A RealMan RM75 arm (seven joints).
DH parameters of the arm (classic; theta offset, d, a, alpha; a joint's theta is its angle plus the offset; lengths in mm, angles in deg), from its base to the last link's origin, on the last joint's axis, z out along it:
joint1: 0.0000 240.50 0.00 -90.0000
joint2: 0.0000 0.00 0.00 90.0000
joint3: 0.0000 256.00 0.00 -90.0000
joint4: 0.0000 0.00 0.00 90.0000
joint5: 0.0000 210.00 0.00 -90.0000
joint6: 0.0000 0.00 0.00 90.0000
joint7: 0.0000 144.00 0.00 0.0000
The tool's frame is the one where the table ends.
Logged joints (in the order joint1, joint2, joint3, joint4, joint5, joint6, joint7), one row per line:
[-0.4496, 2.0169, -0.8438, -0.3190, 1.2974, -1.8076, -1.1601]
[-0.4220, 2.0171, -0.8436, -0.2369, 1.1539, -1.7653, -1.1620]
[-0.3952, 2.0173, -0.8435, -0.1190, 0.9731, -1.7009, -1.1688]
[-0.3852, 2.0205, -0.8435, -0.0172, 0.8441, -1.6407, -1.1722]
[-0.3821, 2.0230, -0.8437, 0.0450, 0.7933, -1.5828, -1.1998]
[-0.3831, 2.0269, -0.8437, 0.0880, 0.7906, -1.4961, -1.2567]
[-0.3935, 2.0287, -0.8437, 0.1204, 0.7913, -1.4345, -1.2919]
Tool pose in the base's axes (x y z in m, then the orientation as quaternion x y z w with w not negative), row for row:
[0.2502, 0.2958, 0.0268, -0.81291, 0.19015, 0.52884, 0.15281]
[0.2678, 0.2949, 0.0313, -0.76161, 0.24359, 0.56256, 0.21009]
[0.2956, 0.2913, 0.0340, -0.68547, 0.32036, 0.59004, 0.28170]
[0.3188, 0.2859, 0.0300, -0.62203, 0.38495, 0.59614, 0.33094]
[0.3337, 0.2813, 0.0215, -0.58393, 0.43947, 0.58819, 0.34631]
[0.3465, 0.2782, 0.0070, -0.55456, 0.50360, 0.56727, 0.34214]
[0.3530, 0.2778, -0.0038, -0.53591, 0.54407, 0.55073, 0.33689]
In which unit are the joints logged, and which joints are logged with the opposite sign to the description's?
The joints are logged in radians. Opposite sign: joint1, joint5, joint7.
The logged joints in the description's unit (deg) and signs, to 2 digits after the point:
[25.76, 115.56, -48.35, -18.28, -74.34, -103.57, 66.47]
[24.18, 115.57, -48.33, -13.57, -66.11, -101.14, 66.58]
[22.64, 115.58, -48.33, -6.82, -55.75, -97.45, 66.97]
[22.07, 115.77, -48.33, -0.99, -48.36, -94.01, 67.16]
[21.89, 115.91, -48.34, 2.58, -45.45, -90.69, 68.74]
[21.95, 116.13, -48.34, 5.04, -45.30, -85.72, 72.00]
[22.55, 116.24, -48.34, 6.90, -45.34, -82.19, 74.02]

